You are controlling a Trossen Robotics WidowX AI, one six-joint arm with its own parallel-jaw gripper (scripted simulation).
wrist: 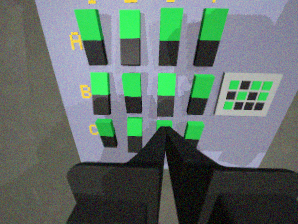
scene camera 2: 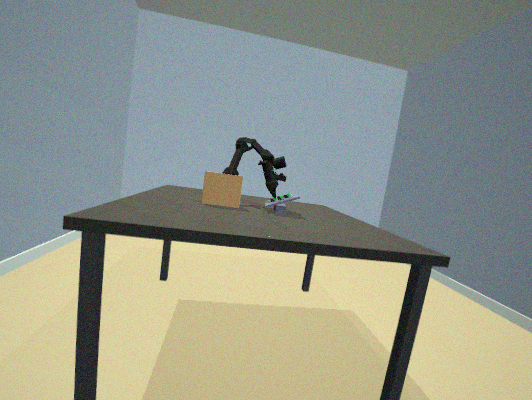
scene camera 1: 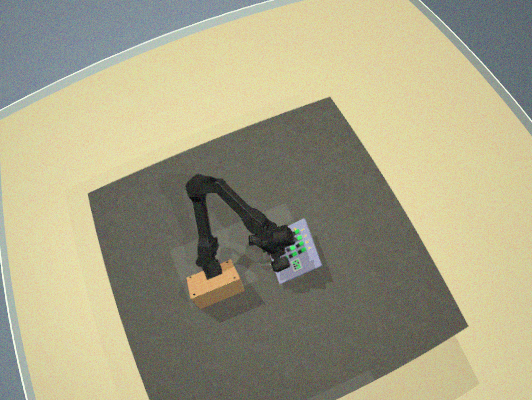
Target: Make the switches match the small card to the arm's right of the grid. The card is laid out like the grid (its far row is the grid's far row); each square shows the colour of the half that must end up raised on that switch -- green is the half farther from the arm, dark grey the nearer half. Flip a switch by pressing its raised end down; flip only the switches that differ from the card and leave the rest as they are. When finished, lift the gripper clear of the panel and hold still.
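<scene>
My gripper (wrist: 164, 130) visible. A switch (wrist: 90, 27) in sight. Another switch (wrist: 202, 83) too.
</scene>
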